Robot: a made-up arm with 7 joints.
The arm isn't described. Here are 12 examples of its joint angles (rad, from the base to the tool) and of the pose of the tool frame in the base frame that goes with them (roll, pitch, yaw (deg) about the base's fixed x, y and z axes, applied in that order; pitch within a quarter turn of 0, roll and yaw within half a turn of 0; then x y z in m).
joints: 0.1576 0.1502 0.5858 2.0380 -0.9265 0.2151 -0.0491
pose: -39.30 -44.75 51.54 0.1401 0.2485 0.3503
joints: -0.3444 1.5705 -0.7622 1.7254 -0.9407 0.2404 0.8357
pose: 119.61 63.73 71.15 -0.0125 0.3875 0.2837
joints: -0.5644 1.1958 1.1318 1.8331 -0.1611 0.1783 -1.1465
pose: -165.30 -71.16 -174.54 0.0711 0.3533 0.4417
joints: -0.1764 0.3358 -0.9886 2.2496 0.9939 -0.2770 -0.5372
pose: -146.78 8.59 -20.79 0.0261 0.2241 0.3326
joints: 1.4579 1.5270 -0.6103 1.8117 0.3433 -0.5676 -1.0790
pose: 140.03 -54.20 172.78 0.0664 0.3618 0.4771
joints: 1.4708 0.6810 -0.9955 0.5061 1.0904 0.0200 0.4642
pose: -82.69 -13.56 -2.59 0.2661 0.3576 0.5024
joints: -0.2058 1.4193 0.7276 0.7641 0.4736 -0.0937 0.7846
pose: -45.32 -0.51 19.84 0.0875 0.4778 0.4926
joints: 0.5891 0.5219 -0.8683 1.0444 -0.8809 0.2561 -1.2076
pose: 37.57 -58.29 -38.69 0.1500 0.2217 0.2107
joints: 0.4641 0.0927 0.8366 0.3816 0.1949 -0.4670 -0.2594
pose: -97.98 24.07 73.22 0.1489 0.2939 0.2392
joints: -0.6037 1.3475 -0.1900 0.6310 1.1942 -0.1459 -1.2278
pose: -33.70 -40.00 104.46 0.0508 0.4650 0.3832
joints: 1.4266 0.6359 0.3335 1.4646 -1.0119 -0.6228 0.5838
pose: 46.45 -56.04 -34.90 0.1944 0.3297 0.5218
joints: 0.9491 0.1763 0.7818 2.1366 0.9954 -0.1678 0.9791
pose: 67.97 -51.21 -162.63 0.0662 0.3301 0.4243
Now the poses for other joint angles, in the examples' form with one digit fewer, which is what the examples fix.
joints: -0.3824 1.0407 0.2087 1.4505 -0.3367 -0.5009 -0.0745
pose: -7.9 -6.5 -17.9 0.045 0.367 0.322
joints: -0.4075 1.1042 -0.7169 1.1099 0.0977 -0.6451 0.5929
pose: -81.2 48.8 -74.6 -0.019 0.361 0.274
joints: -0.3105 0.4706 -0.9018 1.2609 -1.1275 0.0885 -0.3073
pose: -8.3 22.9 -43.7 -0.086 0.200 0.191
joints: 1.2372 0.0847 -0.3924 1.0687 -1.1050 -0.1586 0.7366
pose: 13.1 -3.9 -33.2 0.272 0.132 0.416
